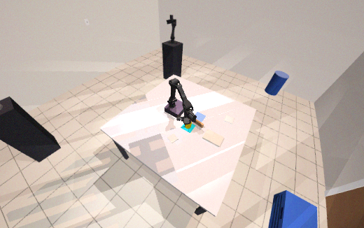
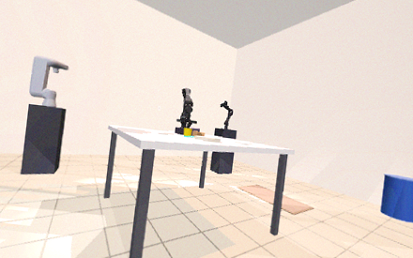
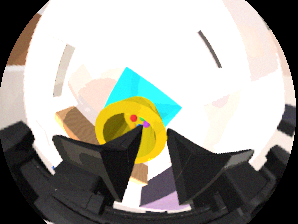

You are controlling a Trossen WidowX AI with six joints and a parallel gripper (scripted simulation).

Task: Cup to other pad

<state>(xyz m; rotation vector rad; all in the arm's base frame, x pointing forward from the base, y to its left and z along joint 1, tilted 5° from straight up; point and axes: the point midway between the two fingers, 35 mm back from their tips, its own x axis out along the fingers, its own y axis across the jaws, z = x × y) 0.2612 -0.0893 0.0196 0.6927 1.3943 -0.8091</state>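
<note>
Now: gripper tip 2 cm short of the yellow cup, 1 cm to the right of it and 1 cm above it. The rest, counted from my gripper tip: tan flat block (30 cm ahead, 6 cm to the left, 3 cm below); cyan pad (5 cm below, 3 cm ahead, 2 cm to the left); tan patch (20 cm to the right, 4 cm below, 1 cm behind).
</note>
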